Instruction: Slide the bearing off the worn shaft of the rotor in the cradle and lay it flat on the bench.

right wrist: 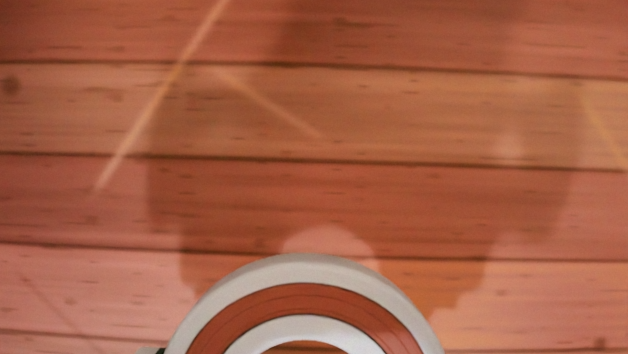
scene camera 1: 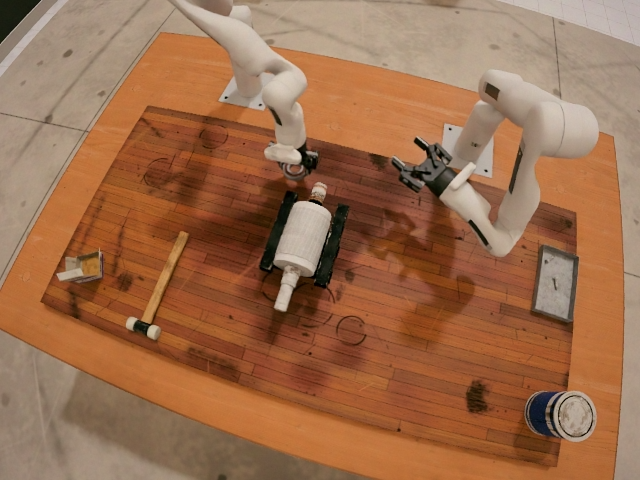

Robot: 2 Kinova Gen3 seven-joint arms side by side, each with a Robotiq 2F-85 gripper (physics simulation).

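Places are measured from the left arm's base along level axes (x left, y ahead, z down), in metres.
Pixels of known places: left gripper, fingertip midpoint: [scene camera 1: 403,148]; right gripper, fingertip midpoint: [scene camera 1: 295,170]; left arm's base at its link origin: [scene camera 1: 467,149]; right arm's base at its link origin: [scene camera 1: 250,88].
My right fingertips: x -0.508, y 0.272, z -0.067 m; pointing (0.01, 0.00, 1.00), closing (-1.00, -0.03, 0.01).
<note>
For each thing: its top centre in the pictures, then the offset to it from my right fingertips. "spot": a spot on its surface instead. Level surfaces: height alone.
- rotor at its top centre: [scene camera 1: 300,236] dx +0.092, dy +0.244, dz -0.131 m
- black cradle at a spot on its surface: [scene camera 1: 279,232] spot: dx +0.030, dy +0.224, dz -0.070 m
- bearing at its top centre: [scene camera 1: 295,167] dx +0.000, dy +0.000, dz -0.016 m
- bench at its surface level: dz +0.039 m
- mallet at its top centre: [scene camera 1: 159,279] dx -0.260, dy +0.409, dz +0.004 m
- grey tray at its top centre: [scene camera 1: 558,281] dx +0.806, dy +0.136, dz +0.014 m
- blue can at its top centre: [scene camera 1: 575,416] dx +0.805, dy +0.496, dz -0.096 m
The rotor [scene camera 1: 303,235] lies in the black cradle [scene camera 1: 279,232], its bare, rust-marked shaft end [scene camera 1: 318,191] pointing to the back. The bearing [scene camera 1: 295,176] [right wrist: 305,270] is off the shaft, a pale ring with an orange-brown inner band. My right gripper [scene camera 1: 298,165] points down behind the cradle and is shut on the bearing, holding it roughly flat over the bench [scene camera 1: 248,170] [right wrist: 320,115]. The gap below it is hard to judge. In the right wrist view the bearing's lower part is cut off. My left gripper [scene camera 1: 408,150] is open and empty, raised to the right of the cradle.
A mallet [scene camera 1: 164,279] lies left of the cradle, with an open small box [scene camera 1: 85,267] farther left. A grey tray [scene camera 1: 537,281] with small parts lies at the right. A blue can [scene camera 1: 542,413] stands at the front right corner.
</note>
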